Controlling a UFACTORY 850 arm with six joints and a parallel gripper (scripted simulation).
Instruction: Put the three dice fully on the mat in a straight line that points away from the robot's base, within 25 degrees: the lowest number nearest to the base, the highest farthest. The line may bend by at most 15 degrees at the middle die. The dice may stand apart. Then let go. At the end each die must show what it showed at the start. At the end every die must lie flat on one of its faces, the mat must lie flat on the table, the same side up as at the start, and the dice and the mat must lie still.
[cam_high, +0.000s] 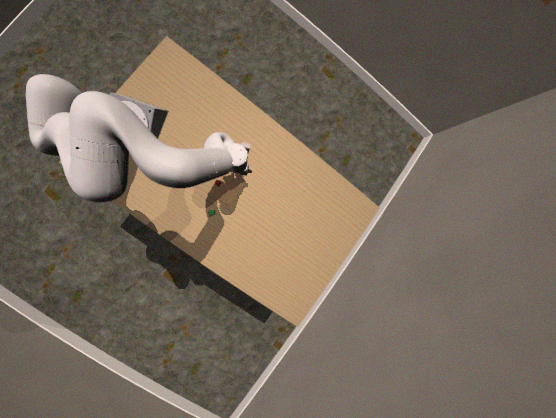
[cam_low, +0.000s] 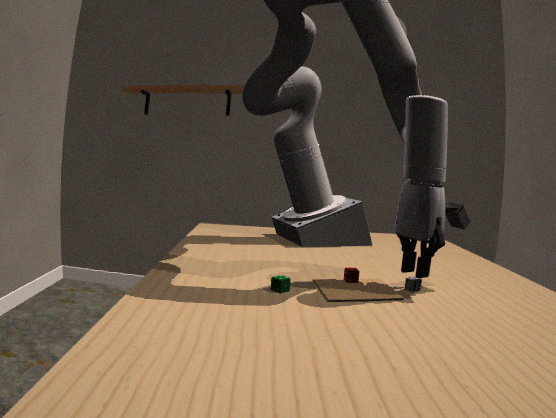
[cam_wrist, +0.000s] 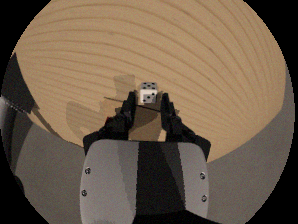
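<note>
The white die lies 40 mm below my hand. The rest, counted from my hand: red die 60 mm behind, 110 mm to the right, 30 mm below; then green die 260 mm to the right, 40 mm below; then tan mat 10 mm behind, 110 mm to the right, 50 mm below.
</note>
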